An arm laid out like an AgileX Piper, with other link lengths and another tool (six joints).
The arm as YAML. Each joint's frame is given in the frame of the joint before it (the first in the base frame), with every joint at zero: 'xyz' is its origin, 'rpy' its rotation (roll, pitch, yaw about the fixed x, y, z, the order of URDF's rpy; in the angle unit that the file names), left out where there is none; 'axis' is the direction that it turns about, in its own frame. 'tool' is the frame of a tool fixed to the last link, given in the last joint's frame.
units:
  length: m
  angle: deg
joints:
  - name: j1
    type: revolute
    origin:
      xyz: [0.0, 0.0, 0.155]
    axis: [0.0, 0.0, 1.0]
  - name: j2
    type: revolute
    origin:
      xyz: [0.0, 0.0, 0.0]
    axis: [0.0, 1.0, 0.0]
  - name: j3
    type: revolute
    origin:
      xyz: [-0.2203, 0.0, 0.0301]
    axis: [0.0, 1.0, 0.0]
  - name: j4
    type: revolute
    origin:
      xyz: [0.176, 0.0, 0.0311]
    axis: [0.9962, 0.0, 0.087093]
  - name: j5
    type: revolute
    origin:
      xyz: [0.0, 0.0, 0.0]
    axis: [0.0, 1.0, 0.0]
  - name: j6
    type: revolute
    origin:
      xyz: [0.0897, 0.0, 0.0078]
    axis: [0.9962, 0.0, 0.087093]
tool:
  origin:
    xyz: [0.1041, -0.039, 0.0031]
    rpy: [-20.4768, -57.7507, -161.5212]
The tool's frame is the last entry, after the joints.
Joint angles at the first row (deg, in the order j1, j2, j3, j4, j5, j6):
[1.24 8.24 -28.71 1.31 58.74 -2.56]
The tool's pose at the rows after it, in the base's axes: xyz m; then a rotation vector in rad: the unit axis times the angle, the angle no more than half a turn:
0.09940 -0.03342 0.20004 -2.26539 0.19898 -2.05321
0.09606 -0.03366 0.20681 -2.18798 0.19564 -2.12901
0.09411 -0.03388 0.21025 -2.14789 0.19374 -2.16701
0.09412 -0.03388 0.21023 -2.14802 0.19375 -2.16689
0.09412 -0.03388 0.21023 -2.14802 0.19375 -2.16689
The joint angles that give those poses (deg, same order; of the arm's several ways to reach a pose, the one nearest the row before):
[1.24 5.87 -28.66 1.24 58.74 -2.39]
[1.24 1.82 -28.61 1.19 58.68 -2.39]
[1.24 -0.25 -28.61 1.12 58.68 -2.39]
[1.24 -0.25 -28.60 1.12 58.68 -2.39]
[1.24 -0.25 -28.60 1.12 58.68 -2.39]

